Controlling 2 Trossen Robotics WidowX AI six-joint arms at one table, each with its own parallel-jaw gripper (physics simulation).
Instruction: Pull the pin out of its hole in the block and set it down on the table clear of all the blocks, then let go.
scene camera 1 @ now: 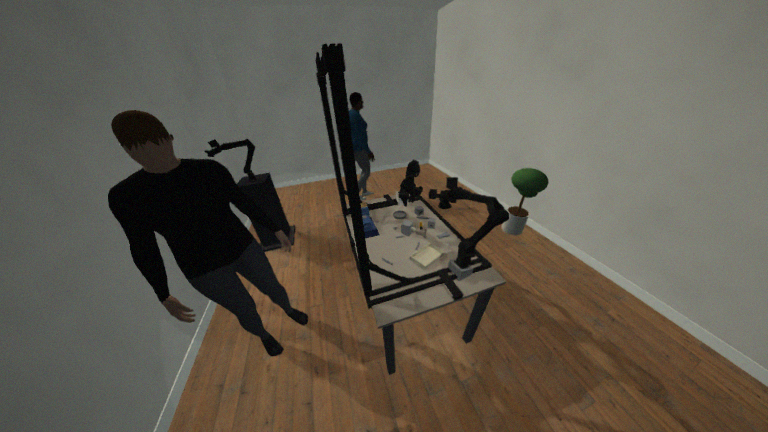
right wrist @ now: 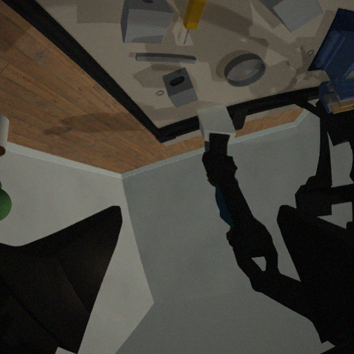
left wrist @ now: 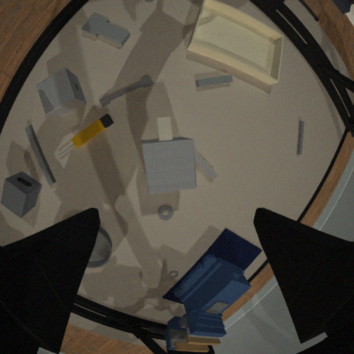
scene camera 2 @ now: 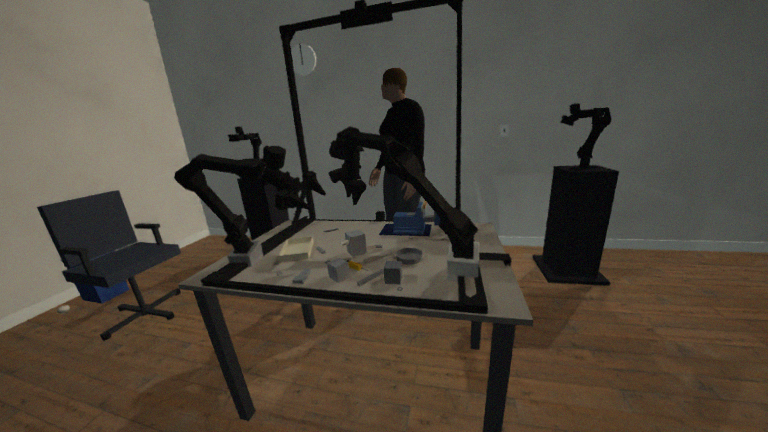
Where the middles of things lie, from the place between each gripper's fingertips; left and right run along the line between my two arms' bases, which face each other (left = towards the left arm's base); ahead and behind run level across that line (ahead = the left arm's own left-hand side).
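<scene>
My left gripper is 2 cm short of the round grey dish (right wrist: 245, 69), 23 cm to the right of it and 23 cm above it.
Seen from my right hand, the round grey dish is 28 cm to the left of that hand and 17 cm behind it, and the dish is also 28 cm below it.
</scene>
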